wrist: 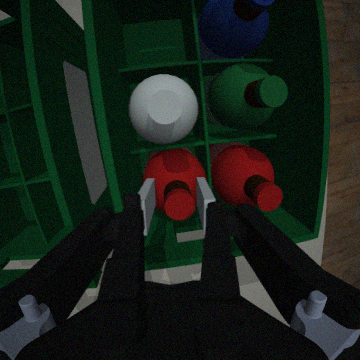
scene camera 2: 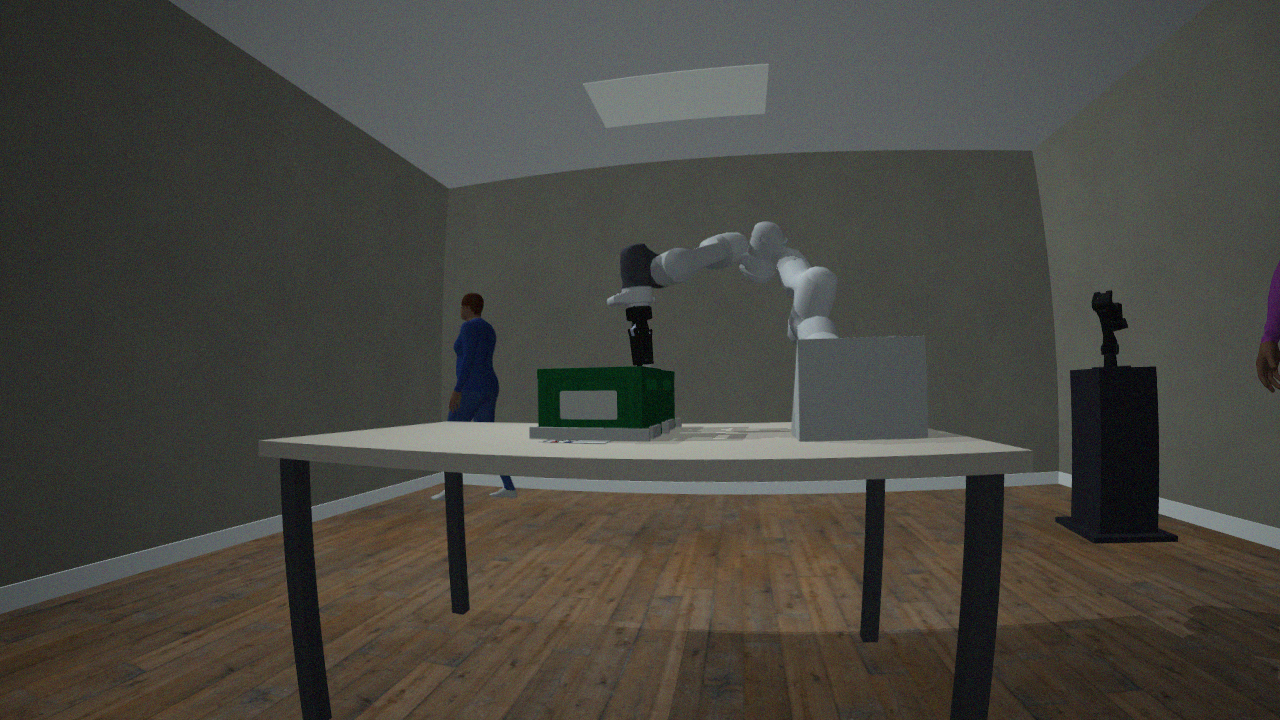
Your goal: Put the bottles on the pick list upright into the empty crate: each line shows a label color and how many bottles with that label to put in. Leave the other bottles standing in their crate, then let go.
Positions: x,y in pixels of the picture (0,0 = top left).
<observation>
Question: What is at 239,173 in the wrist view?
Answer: A red bottle.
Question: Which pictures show the green bottle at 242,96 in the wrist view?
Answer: The wrist view only.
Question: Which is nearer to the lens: the green bottle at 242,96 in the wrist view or the white bottle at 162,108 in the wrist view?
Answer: The white bottle.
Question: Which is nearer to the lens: the white bottle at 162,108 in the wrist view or the red bottle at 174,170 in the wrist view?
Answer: The white bottle.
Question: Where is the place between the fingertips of my gripper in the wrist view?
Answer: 175,190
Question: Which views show the white bottle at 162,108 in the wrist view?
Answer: The wrist view only.
</observation>
